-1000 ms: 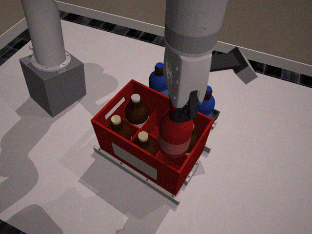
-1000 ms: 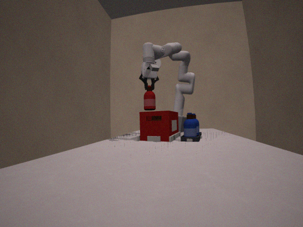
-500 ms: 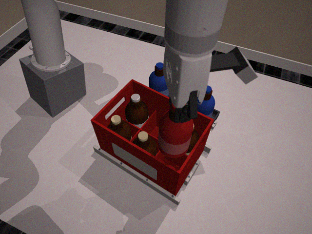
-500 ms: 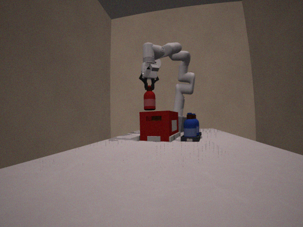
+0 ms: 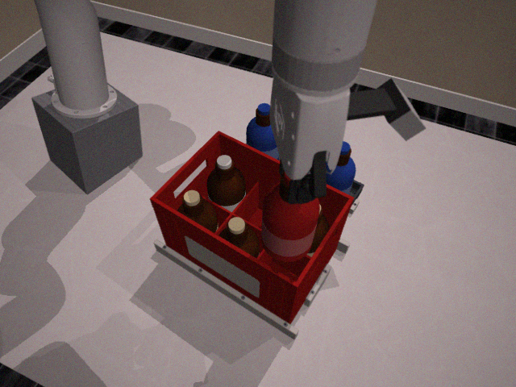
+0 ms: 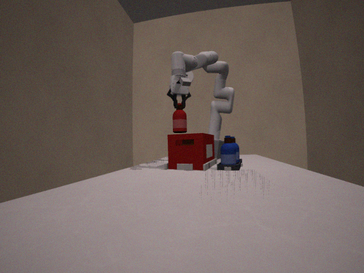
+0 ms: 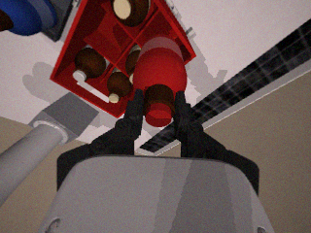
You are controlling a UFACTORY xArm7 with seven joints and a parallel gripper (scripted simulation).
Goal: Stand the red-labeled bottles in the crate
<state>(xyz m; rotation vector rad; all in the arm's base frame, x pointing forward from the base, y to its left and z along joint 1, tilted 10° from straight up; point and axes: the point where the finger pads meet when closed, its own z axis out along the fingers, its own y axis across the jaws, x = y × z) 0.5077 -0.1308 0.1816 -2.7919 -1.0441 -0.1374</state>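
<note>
The red-labeled bottle is 7 cm below my hand. Round my hand: red crate 9 cm behind, 5 cm to the left, 25 cm below; dark tray 10 cm behind, 25 cm to the left, 32 cm below.
</note>
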